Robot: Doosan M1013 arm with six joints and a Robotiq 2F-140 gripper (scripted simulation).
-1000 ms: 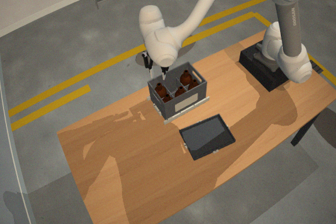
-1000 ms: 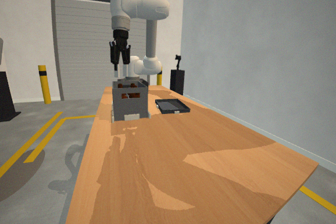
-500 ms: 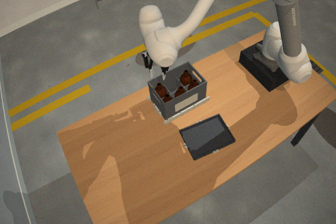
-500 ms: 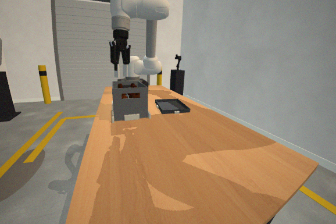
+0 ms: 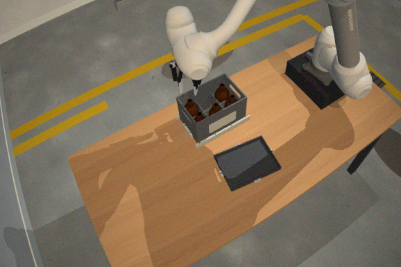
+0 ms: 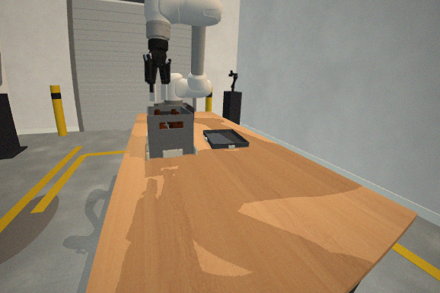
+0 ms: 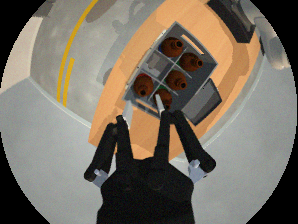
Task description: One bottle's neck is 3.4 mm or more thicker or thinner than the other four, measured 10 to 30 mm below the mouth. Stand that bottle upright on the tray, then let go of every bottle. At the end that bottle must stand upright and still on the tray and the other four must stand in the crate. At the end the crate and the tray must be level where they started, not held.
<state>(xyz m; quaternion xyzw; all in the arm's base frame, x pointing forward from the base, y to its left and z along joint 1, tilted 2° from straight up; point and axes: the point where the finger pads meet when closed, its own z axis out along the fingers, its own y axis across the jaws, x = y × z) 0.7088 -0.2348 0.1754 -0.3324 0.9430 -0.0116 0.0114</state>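
My gripper is now 8 cm past the grey crate, 5 cm to the right of it and 17 cm above it. From my hand the other things lie so: dark tray: 5 cm behind, 35 cm to the left, 24 cm below; glass bottle: 8 cm behind, 9 cm to the left, 17 cm below.
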